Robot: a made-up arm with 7 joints.
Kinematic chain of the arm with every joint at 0, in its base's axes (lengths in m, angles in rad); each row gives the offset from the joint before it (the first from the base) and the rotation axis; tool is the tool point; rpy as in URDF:
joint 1: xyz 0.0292 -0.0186 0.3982 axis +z
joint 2: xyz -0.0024 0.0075 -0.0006 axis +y
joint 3: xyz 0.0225 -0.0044 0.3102 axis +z
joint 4: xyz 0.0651 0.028 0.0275 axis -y
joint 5: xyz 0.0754 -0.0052 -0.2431 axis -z
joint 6: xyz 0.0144 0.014 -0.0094 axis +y
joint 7: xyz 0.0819 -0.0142 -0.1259 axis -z
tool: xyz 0.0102 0.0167 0.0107 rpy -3.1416 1.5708 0
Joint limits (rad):
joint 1: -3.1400..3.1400
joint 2: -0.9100..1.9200
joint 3: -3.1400..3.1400
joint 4: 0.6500..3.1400
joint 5: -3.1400..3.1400
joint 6: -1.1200..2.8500
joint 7: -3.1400..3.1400
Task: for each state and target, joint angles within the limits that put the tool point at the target. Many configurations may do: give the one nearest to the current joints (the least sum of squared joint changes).
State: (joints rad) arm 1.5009 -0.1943 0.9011 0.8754 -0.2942 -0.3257 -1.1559
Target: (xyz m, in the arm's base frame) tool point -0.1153 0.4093 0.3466
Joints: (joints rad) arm 1.2992 0.5126 0.5019 0.6500 -0.2738 -0.0207 -1.1925
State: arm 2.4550 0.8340 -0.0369 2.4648 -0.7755 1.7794 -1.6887
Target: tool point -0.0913 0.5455 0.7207
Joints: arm 1.9483 0.6925 -0.2308 2.5888 -0.8784 1.5405 -1.6867
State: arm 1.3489 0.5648 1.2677 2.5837 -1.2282 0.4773 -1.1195
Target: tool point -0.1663 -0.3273 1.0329
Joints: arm 1.6732 -0.3353 1.5889 2.5254 -1.2652 0.2675 -1.1072
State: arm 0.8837 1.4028 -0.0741 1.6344 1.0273 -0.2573 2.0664
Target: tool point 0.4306 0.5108 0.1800
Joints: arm 1.0383 1.3278 0.0080 1.9154 0.8699 -0.1641 2.0431
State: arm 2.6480 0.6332 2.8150 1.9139 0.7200 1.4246 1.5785
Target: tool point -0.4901 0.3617 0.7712
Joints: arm 2.4358 1.2724 2.8116 2.6581 0.7105 0.8415 1.4596
